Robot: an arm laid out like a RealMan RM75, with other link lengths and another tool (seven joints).
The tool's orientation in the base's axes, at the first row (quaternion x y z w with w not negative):
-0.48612 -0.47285 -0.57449 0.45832
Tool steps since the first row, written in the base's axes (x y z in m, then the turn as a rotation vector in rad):
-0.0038 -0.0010 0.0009 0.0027 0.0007 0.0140
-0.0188 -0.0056 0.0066 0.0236 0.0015 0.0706
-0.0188 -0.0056 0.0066 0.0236 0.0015 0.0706
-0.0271 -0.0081 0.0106 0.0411 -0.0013 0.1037
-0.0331 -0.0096 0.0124 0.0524 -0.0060 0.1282
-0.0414 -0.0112 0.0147 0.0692 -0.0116 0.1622
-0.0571 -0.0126 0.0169 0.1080 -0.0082 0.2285
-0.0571 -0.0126 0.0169 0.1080 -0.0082 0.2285
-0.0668 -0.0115 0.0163 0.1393 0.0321 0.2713
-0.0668 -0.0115 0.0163 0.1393 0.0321 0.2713
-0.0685 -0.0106 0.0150 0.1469 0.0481 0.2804
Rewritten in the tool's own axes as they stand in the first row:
0.0014 -0.0035 -0.0014 0.0136 0.0039 0.0022
0.0089 -0.0172 -0.0074 0.0674 0.0300 0.0101
0.0089 -0.0172 -0.0074 0.0674 0.0300 0.0101
0.0140 -0.0246 -0.0106 0.0985 0.0508 0.0122
0.0165 -0.0302 -0.0126 0.1220 0.0650 0.0109
0.0198 -0.0379 -0.0151 0.1543 0.0856 0.0102
0.0237 -0.0530 -0.0182 0.2156 0.1299 0.0237
0.0237 -0.0530 -0.0182 0.2156 0.1299 0.0237
0.0241 -0.0628 -0.0184 0.2520 0.1596 0.0709
0.0241 -0.0628 -0.0184 0.2520 0.1596 0.0709
0.0229 -0.0647 -0.0178 0.2592 0.1659 0.0884

